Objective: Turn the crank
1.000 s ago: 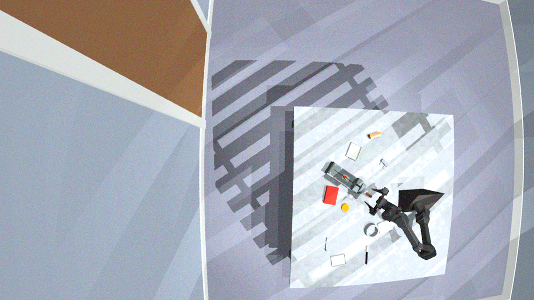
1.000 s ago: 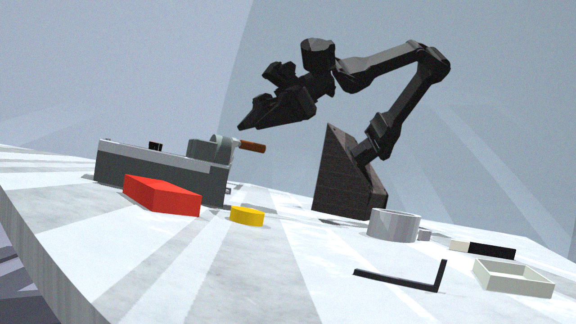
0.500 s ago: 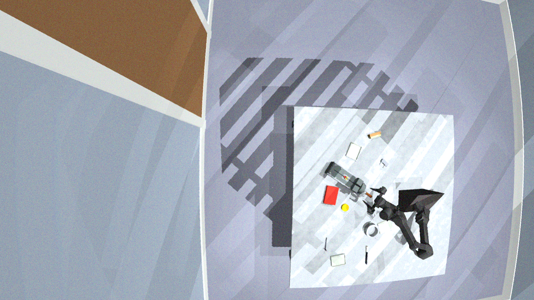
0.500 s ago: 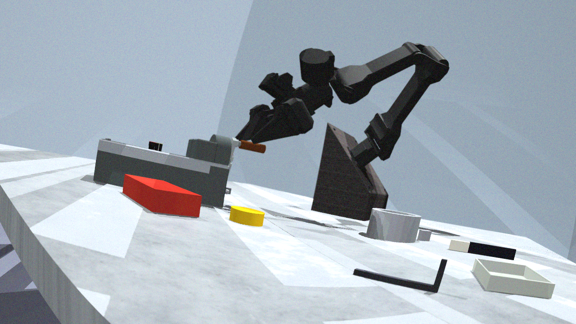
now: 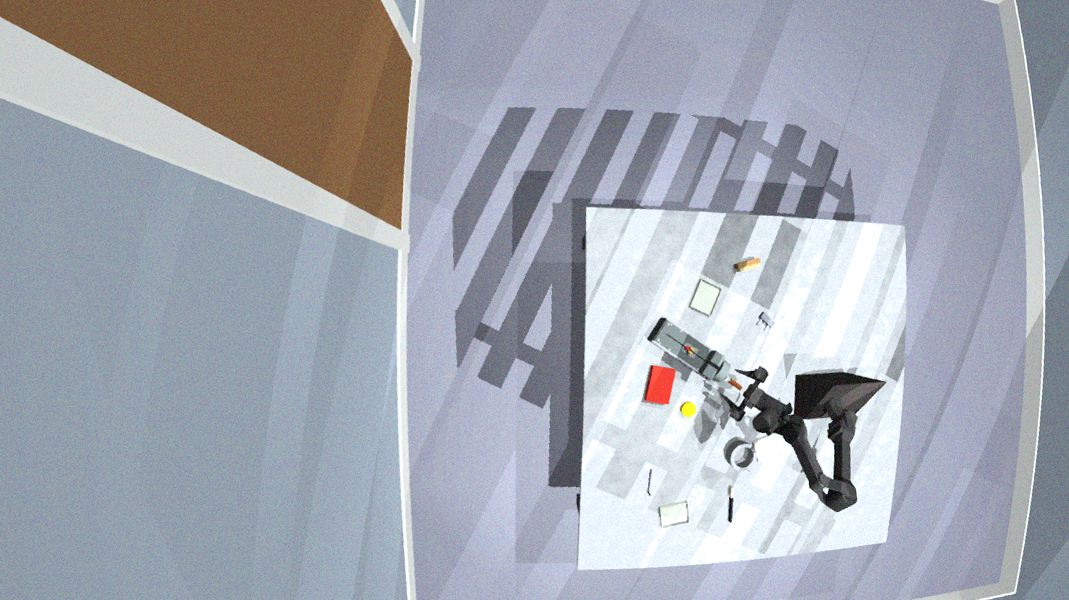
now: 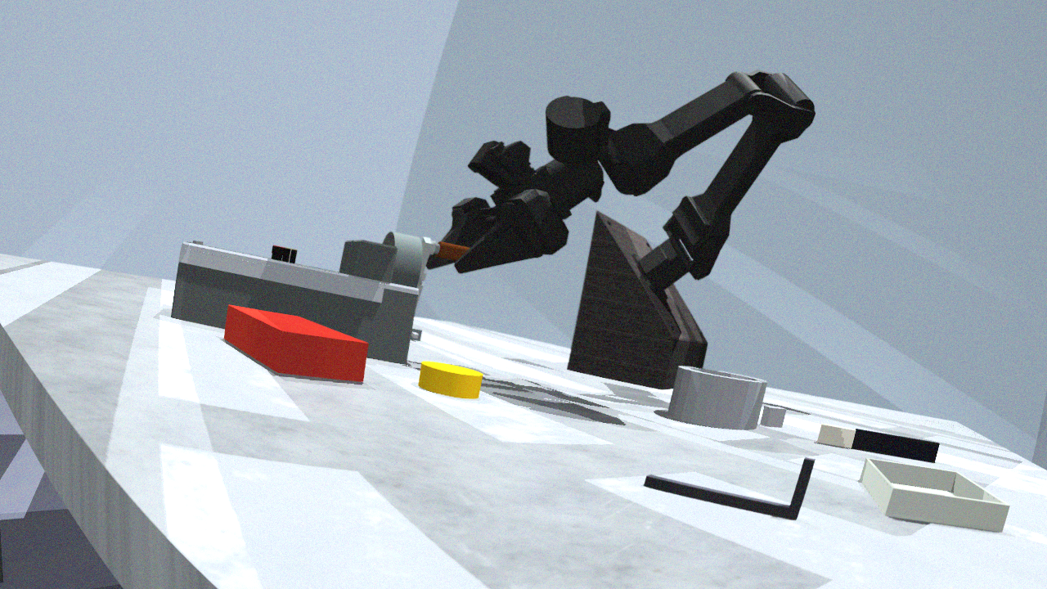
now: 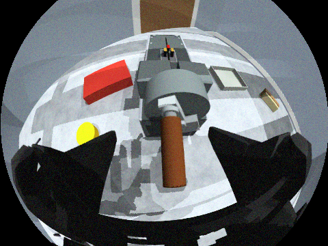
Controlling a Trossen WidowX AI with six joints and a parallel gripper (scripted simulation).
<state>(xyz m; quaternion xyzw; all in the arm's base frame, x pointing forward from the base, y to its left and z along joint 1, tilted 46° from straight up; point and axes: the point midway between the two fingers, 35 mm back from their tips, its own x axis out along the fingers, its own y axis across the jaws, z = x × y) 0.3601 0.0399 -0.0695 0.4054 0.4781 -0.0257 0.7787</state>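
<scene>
The brown handle lies 20 mm behind my gripper tip and 20 mm above it. The rest, counted from my gripper tip: yellow disc (90 mm ahead, 120 mm to the left, 90 mm below); then red pointer (150 mm ahead, 90 mm to the right, 20 mm below); then black L-shaped bar (180 mm ahead, 420 mm to the left, 90 mm below).
</scene>
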